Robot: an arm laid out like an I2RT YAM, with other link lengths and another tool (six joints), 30 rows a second.
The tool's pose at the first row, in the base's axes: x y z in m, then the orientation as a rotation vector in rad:
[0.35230, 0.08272, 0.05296, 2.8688, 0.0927, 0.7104]
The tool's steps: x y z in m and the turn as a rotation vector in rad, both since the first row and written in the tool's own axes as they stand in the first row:
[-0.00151, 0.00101, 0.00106, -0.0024, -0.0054, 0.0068]
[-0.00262, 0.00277, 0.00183, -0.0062, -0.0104, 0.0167]
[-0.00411, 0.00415, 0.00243, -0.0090, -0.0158, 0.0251]
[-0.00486, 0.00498, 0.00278, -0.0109, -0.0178, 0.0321]
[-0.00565, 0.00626, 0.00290, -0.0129, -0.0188, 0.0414]
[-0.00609, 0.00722, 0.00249, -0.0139, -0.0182, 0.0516]
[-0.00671, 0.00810, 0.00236, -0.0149, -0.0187, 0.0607]
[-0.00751, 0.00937, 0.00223, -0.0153, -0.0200, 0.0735]
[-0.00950, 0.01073, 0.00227, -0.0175, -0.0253, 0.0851]
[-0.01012, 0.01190, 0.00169, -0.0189, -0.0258, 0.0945]
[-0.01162, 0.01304, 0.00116, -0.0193, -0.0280, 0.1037]
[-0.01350, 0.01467, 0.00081, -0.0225, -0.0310, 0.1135]
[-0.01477, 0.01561, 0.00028, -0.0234, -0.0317, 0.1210]
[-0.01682, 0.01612, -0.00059, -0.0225, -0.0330, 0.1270]
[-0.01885, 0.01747, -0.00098, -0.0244, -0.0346, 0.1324]
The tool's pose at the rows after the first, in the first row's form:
[0.35148, 0.08140, 0.05155, 2.8700, 0.0813, 0.7035]
[0.35089, 0.07943, 0.05071, 2.8703, 0.0651, 0.6975]
[0.34987, 0.07782, 0.04977, 2.8713, 0.0513, 0.6909]
[0.34939, 0.07687, 0.04929, 2.8718, 0.0403, 0.6890]
[0.34877, 0.07552, 0.04907, 2.8722, 0.0261, 0.6889]
[0.34820, 0.07459, 0.04941, 2.8733, 0.0112, 0.6914]
[0.34761, 0.07369, 0.04941, 2.8744, -0.0023, 0.6921]
[0.34686, 0.07238, 0.04940, 2.8770, -0.0210, 0.6924]
[0.34514, 0.07083, 0.04872, 2.8788, -0.0391, 0.6864]
[0.34434, 0.06971, 0.04917, 2.8794, -0.0532, 0.6871]
[0.34279, 0.06852, 0.04917, 2.8813, -0.0669, 0.6854]
[0.34099, 0.06679, 0.04893, 2.8809, -0.0825, 0.6822]
[0.33963, 0.06582, 0.04899, 2.8815, -0.0937, 0.6823]
[0.33742, 0.06525, 0.04891, 2.8837, -0.1023, 0.6815]
[0.33547, 0.06377, 0.04858, 2.8833, -0.1109, 0.6798]

